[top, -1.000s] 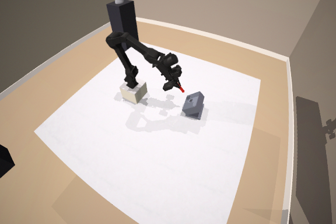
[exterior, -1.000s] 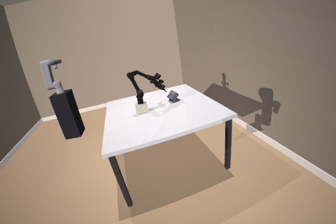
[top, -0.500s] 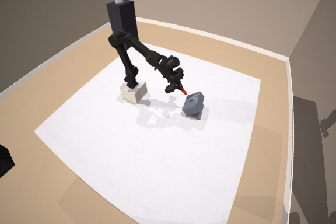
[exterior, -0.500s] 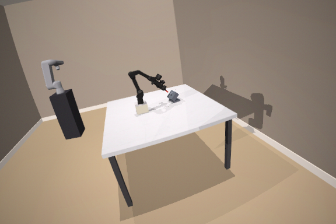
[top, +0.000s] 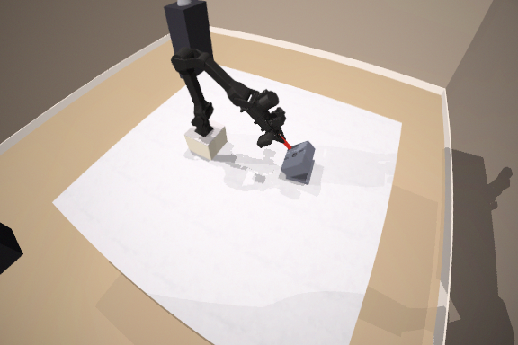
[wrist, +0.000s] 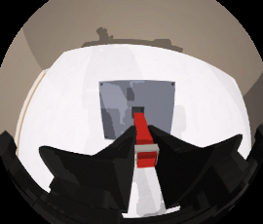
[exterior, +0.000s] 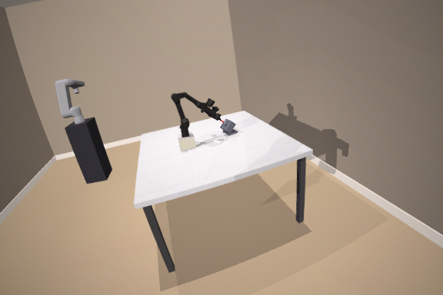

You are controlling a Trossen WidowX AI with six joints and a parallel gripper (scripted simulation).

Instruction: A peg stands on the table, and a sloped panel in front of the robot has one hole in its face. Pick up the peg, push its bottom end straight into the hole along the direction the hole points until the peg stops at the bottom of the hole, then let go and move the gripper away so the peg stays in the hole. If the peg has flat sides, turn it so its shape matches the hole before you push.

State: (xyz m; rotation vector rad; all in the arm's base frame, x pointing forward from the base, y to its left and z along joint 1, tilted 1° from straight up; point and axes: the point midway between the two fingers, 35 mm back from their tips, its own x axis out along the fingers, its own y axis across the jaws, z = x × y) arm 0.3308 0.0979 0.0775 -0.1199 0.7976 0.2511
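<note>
Now: gripper tip 8 cm above the grey panel, 6 cm short of it and 2 cm to the right of it. Round my gripper tip: red peg: 1 cm behind, 1 cm above.
</note>
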